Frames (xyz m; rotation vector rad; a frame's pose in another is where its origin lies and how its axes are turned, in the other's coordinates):
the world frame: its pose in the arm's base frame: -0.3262 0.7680 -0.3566 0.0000 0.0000 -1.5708
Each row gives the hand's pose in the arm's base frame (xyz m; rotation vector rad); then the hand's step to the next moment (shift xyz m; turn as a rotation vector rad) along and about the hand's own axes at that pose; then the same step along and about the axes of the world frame.
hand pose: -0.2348 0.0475 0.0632 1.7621 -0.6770 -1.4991
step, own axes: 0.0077 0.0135 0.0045 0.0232 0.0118 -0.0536
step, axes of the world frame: 0.0150 -0.0022 0.0057 0.0153 0.0576 -0.0010
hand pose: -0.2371 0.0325 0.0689 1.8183 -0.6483 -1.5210
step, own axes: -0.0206 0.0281 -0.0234 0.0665 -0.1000 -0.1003
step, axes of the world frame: -0.0010 0.0201 0.0368 -0.0339 0.1069 -0.1091
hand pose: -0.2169 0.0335 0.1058 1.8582 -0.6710 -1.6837
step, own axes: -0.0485 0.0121 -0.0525 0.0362 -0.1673 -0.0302
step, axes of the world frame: -0.0273 0.0475 0.0474 -0.0995 0.0346 -0.1383
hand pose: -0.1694 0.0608 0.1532 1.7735 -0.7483 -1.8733
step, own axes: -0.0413 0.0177 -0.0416 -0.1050 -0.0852 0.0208
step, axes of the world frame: -0.0106 0.0436 0.0417 -0.1345 -0.0097 0.0233
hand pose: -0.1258 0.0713 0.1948 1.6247 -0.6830 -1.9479
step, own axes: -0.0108 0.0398 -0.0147 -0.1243 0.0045 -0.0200
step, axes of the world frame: 0.0232 0.0187 0.0320 -0.0783 0.0393 0.0906
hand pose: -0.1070 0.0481 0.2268 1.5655 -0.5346 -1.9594
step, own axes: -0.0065 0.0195 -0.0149 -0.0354 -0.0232 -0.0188
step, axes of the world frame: 0.0099 0.0190 0.0135 -0.0414 0.0194 0.0074
